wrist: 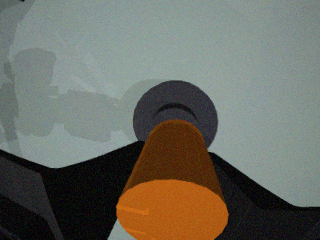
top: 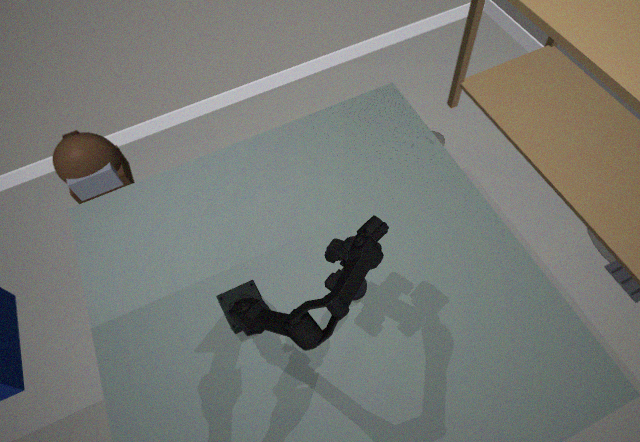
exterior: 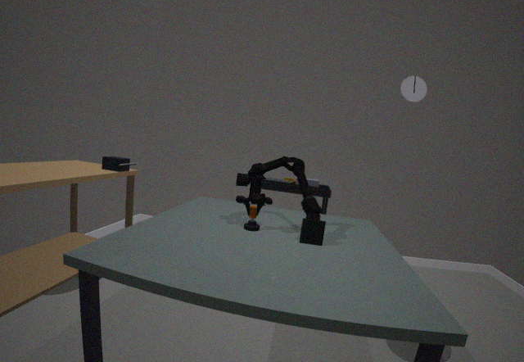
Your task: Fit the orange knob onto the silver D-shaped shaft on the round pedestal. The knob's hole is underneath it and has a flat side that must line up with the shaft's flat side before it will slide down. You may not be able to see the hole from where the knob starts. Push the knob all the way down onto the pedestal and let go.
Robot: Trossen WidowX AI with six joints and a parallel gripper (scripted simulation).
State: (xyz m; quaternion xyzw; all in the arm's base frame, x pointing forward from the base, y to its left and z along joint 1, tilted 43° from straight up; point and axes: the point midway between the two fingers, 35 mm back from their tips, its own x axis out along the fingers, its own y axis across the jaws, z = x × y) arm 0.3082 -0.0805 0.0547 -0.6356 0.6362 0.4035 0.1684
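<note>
Now: gripper tip 30 mm below the orange knob. The rest, counted from my gripper tip: dark round pedestal 40 mm below.
</note>
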